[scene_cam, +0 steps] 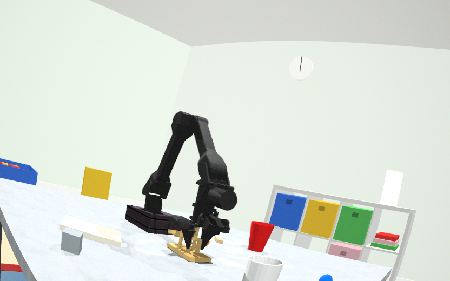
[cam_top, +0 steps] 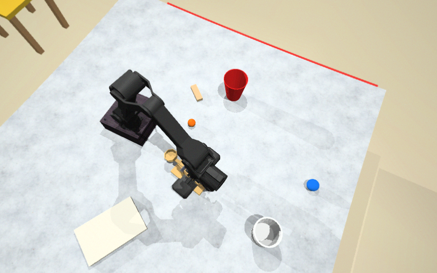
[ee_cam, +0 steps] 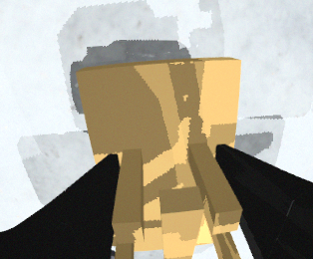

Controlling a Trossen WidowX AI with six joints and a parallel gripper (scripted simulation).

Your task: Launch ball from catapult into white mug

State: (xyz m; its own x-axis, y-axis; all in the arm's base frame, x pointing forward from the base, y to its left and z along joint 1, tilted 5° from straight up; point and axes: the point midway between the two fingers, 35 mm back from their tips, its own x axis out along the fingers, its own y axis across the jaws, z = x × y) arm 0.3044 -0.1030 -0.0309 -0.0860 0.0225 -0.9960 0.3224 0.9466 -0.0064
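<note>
Right now my gripper tip is 210 mm to the right of the orange ball, 110 mm past it and 20 mm above it. Round my gripper tip: cream flat slab 260 mm to the right, 210 mm behind, 20 mm below; tan wooden catapult 60 mm behind, 40 mm to the left, 20 mm above; white mug 280 mm ahead, 100 mm to the right.
</note>
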